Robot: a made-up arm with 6 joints. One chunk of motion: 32 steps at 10 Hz.
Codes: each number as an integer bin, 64 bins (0 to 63) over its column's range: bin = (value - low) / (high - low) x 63, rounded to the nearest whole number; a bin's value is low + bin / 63 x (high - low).
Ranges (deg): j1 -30..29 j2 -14..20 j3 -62..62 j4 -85..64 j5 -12..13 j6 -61..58
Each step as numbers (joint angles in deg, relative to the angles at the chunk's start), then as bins.
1 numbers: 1.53 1.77 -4.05 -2.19 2.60 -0.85
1 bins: 34 29 29 35 37 32
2 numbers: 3.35 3.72 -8.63 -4.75 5.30 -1.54
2 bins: 36 33 27 34 44 31
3 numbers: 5.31 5.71 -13.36 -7.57 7.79 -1.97
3 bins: 38 37 25 33 50 31
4 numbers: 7.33 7.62 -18.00 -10.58 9.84 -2.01
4 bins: 40 40 22 31 55 31
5 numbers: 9.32 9.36 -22.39 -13.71 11.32 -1.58
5 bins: 42 43 20 30 59 31
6 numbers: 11.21 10.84 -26.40 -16.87 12.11 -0.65
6 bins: 44 46 18 29 61 32
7 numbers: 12.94 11.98 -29.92 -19.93 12.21 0.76
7 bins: 46 48 16 28 61 33
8 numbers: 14.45 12.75 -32.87 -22.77 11.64 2.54
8 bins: 47 50 15 26 60 34
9 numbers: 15.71 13.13 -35.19 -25.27 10.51 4.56
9 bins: 49 50 14 25 57 35
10 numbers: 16.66 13.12 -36.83 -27.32 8.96 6.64
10 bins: 50 50 13 24 53 36
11 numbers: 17.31 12.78 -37.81 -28.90 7.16 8.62
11 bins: 51 50 12 24 48 37
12 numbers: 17.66 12.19 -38.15 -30.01 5.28 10.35
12 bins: 51 49 12 23 44 38
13 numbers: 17.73 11.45 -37.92 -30.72 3.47 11.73
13 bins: 51 47 12 23 39 39
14 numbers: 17.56 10.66 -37.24 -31.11 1.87 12.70
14 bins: 51 46 13 23 35 39
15 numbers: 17.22 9.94 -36.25 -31.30 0.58 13.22
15 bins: 50 44 13 23 32 39
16 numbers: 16.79 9.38 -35.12 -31.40 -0.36 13.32
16 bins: 50 43 14 23 29 39
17 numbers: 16.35 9.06 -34.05 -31.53 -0.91 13.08
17 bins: 49 43 14 23 28 39
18 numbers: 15.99 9.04 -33.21 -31.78 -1.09 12.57
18 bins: 49 43 15 23 27 39
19 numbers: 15.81 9.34 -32.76 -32.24 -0.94 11.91
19 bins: 49 43 15 22 28 39
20 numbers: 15.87 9.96 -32.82 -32.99 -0.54 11.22
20 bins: 49 44 15 22 29 38
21 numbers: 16.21 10.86 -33.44 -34.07 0.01 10.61
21 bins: 49 46 15 22 30 38
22 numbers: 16.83 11.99 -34.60 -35.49 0.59 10.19
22 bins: 50 48 14 21 32 38
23 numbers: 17.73 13.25 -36.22 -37.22 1.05 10.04
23 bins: 51 50 13 20 33 38
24 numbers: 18.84 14.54 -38.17 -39.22 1.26 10.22
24 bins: 52 53 12 19 33 38
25 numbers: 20.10 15.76 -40.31 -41.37 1.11 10.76
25 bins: 53 55 11 18 33 38
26 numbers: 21.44 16.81 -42.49 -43.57 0.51 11.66
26 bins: 55 57 10 18 32 38
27 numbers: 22.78 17.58 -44.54 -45.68 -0.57 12.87
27 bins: 56 59 9 17 29 39
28 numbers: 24.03 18.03 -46.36 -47.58 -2.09 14.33
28 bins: 58 59 8 16 25 40
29 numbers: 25.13 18.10 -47.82 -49.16 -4.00 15.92
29 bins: 59 59 7 15 20 41
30 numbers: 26.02 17.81 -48.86 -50.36 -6.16 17.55
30 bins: 60 59 7 15 15 42
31 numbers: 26.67 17.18 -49.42 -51.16 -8.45 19.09
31 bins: 61 58 6 14 9 42
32 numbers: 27.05 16.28 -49.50 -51.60 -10.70 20.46
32 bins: 61 56 6 14 3 43
